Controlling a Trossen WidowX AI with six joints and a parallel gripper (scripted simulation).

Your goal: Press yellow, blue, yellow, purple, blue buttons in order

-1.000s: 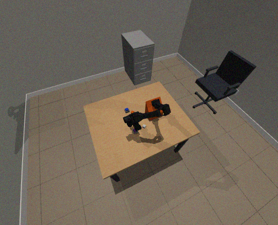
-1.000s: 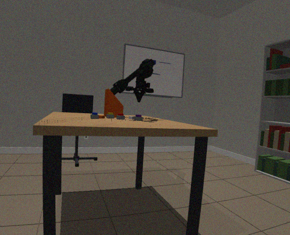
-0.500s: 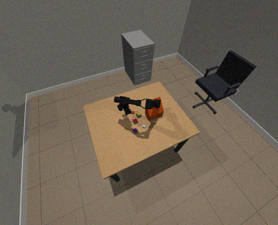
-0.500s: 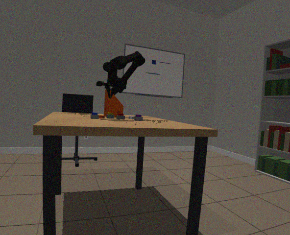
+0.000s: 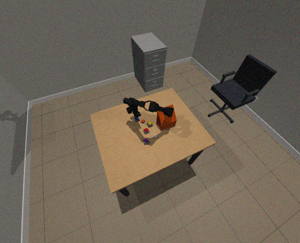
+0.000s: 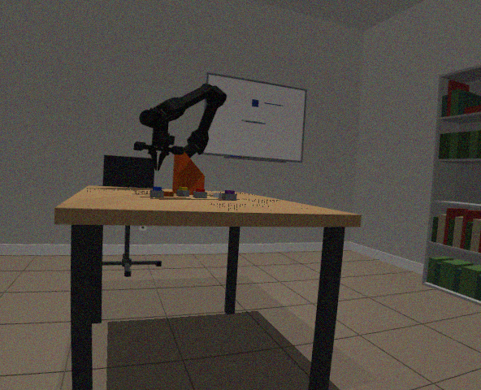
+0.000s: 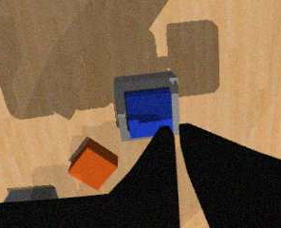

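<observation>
My gripper tip is now 7 cm above the blue button, 1 cm to the right of it and 1 cm past it. Also, from my gripper tip: red button 19 cm to the left, 7 cm below, 4 cm behind; small orange block 9 cm below, 6 cm to the left, 6 cm behind; yellow button 13 cm to the left, 11 cm behind, 7 cm below.
</observation>
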